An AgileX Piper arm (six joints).
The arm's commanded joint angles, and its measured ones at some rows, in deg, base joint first. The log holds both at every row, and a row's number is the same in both.
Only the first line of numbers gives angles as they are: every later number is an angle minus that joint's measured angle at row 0.
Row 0, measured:
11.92, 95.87, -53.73, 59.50, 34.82, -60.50
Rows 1 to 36, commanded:
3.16, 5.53, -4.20, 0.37, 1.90, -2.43
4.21, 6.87, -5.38, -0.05, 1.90, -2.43
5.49, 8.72, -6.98, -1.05, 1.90, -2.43
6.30, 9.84, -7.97, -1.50, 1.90, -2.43
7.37, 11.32, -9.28, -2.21, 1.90, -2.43
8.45, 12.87, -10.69, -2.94, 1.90, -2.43
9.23, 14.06, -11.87, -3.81, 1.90, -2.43
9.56, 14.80, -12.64, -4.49, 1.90, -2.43
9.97, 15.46, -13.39, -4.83, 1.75, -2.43
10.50, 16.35, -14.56, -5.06, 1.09, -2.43
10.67, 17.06, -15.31, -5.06, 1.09, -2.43
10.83, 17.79, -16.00, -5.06, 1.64, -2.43
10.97, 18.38, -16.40, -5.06, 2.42, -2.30
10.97, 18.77, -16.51, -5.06, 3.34, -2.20
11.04, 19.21, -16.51, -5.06, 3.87, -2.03
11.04, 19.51, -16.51, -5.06, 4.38, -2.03
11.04, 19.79, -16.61, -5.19, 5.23, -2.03
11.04, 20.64, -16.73, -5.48, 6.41, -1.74
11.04, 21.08, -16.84, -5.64, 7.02, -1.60
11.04, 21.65, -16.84, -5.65, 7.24, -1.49
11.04, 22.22, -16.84, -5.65, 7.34, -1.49
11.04, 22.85, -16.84, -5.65, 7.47, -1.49
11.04, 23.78, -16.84, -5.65, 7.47, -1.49
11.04, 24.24, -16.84, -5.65, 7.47, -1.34
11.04, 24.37, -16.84, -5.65, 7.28, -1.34
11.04, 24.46, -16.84, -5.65, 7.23, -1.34
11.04, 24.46, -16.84, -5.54, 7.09, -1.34
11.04, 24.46, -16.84, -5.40, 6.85, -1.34
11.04, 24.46, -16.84, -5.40, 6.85, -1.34
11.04, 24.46, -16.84, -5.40, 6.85, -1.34
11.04, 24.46, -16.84, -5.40, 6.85, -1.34
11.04, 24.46, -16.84, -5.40, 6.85, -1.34
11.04, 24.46, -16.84, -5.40, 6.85, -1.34
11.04, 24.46, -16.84, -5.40, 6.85, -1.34
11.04, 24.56, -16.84, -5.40, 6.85, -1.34
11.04, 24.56, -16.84, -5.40, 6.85, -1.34
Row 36, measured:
11.01, 24.69, -16.47, -5.52, 7.08, -1.21
